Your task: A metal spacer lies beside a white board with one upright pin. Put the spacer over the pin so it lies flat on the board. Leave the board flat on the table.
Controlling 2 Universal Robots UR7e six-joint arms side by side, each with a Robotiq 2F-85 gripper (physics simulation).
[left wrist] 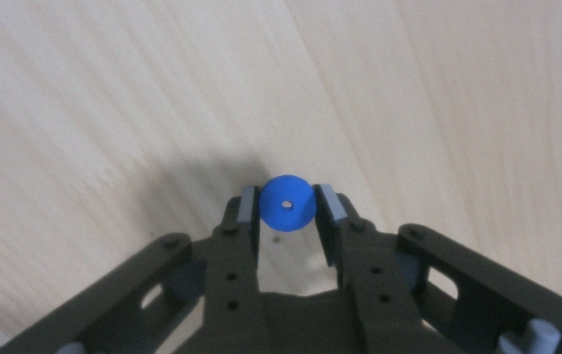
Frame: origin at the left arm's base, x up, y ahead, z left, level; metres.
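Seen in the pictures: left gripper, fingertip midpoint: (287,202).
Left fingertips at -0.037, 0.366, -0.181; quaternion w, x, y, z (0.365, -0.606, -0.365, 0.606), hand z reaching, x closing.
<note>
Pixels of each thing's top centre, then the offset from my left fingertips to it, as dx, dy, dz. "spot": a spot on its surface instead. Level surfaces: height alone.
- spacer at its top centre: (287,206) +0.005, +0.000, +0.000
- pale wooden table top at its surface level: dx -0.001
- small dark spot at a spot on its surface: (276,240) spot: -0.001, -0.016, -0.017
The spacer (272,206), a round blue disc with a small centre hole, is in the middle of the left wrist view. My left gripper (287,202) is shut on it, with one fingertip against each side of its rim. The disc's flat face is turned to the camera, and a pale spot shows through its hole. It appears to be held above the table, with a soft shadow up and to the left of it. The white board and its pin do not show in this view. My right gripper is not in view.
The pale wooden table top (375,90) with diagonal grain lies beneath. A small dark spot (276,240) shows on the wood between the left fingers, just below the disc.
</note>
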